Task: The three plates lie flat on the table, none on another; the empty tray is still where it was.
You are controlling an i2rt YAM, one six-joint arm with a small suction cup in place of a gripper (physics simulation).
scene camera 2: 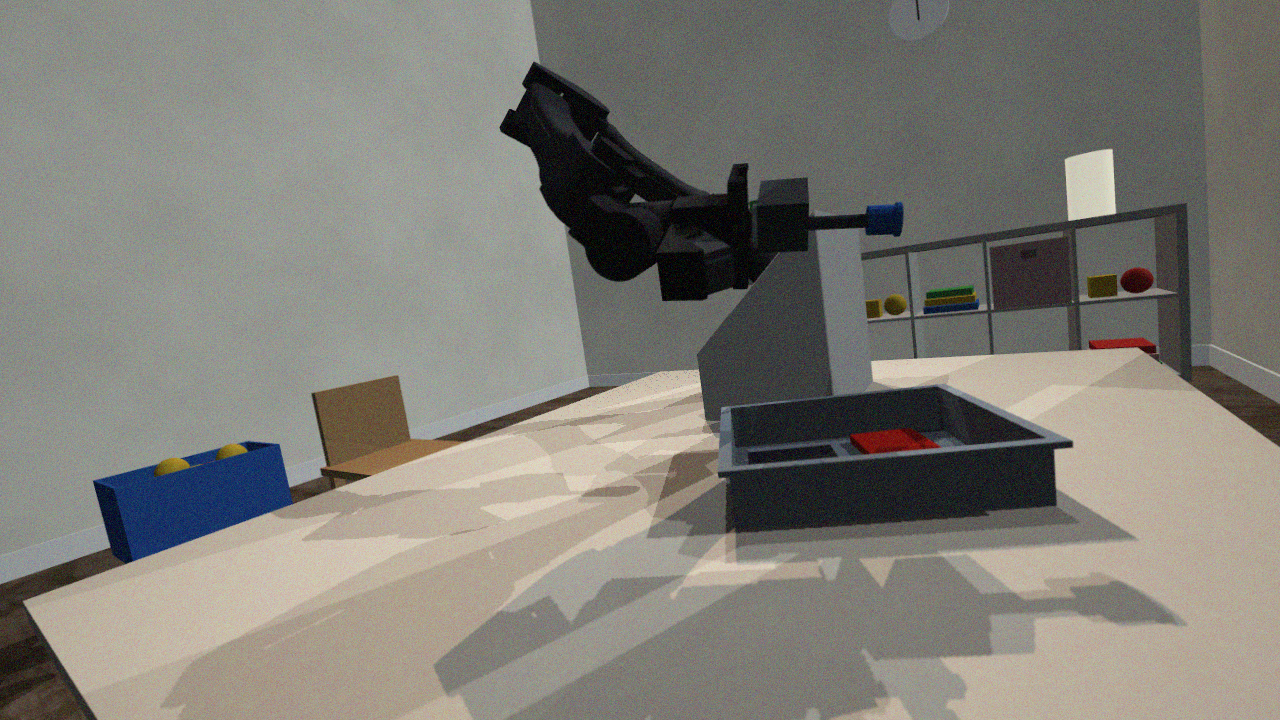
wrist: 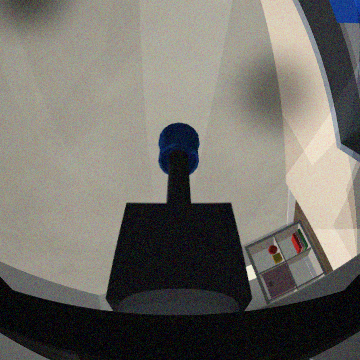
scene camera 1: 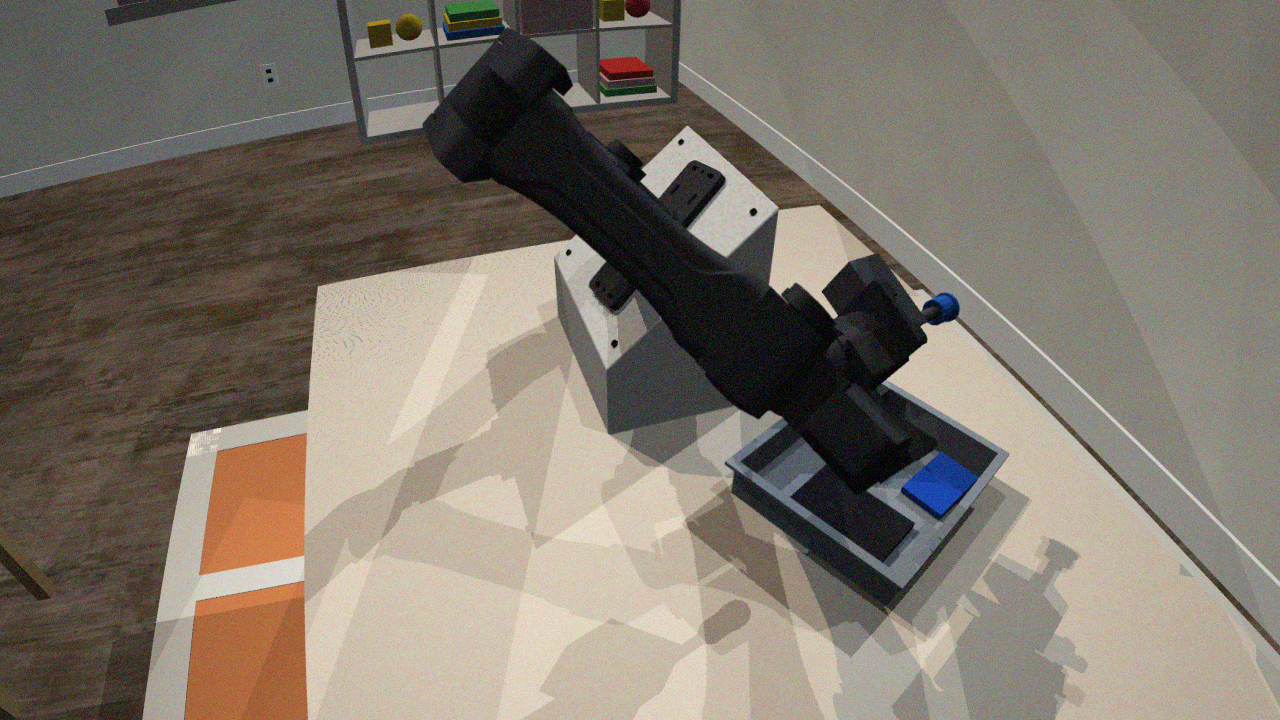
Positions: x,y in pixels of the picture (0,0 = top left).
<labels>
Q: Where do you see the suction cup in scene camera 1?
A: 949,304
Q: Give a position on a black plate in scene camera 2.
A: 824,451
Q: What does the red plate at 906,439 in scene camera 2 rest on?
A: A grey tray.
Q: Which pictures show the black plate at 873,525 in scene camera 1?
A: Scene camera 2 and scene camera 1 only.
</labels>
